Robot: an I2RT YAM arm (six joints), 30 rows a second.
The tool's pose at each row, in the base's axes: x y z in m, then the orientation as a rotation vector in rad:
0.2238 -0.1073 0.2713 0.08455 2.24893 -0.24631
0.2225 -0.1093 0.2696 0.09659 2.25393 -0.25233
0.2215 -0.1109 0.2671 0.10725 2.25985 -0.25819
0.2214 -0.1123 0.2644 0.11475 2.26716 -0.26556
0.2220 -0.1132 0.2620 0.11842 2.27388 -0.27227
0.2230 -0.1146 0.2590 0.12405 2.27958 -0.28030
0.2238 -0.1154 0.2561 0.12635 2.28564 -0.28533
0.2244 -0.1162 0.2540 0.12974 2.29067 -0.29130
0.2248 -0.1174 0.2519 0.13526 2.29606 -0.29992
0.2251 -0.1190 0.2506 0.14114 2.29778 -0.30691
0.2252 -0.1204 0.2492 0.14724 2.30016 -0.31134
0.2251 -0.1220 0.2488 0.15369 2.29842 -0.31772
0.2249 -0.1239 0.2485 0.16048 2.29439 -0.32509
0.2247 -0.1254 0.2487 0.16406 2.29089 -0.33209
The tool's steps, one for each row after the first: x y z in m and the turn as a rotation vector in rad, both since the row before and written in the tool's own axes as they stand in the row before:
0.0022 -0.0019 0.0005 0.00817 0.00649 0.00603
0.0026 -0.0013 0.0011 0.00752 0.00729 0.00498
0.0021 -0.0010 0.0019 0.00746 0.00840 0.00203
0.0014 -0.0004 0.0022 0.00572 0.00736 -0.00042
0.0016 -0.0007 0.0030 0.00735 0.00666 0.00065
0.0016 -0.0002 0.0026 0.00406 0.00649 -0.00077
0.0012 -0.0003 0.0020 0.00514 0.00566 -0.00018
0.0013 -0.0007 0.0020 0.00770 0.00643 0.00041
0.0008 -0.0013 0.0015 0.00682 0.00281 0.00167
0.0010 -0.0011 0.0014 0.00500 0.00339 0.00257
0.0003 -0.0015 0.0006 0.00674 -0.00051 0.00274
0.0003 -0.0018 0.0006 0.00770 -0.00264 0.00298
0.0000 -0.0015 0.0002 0.00639 -0.00259 0.00075

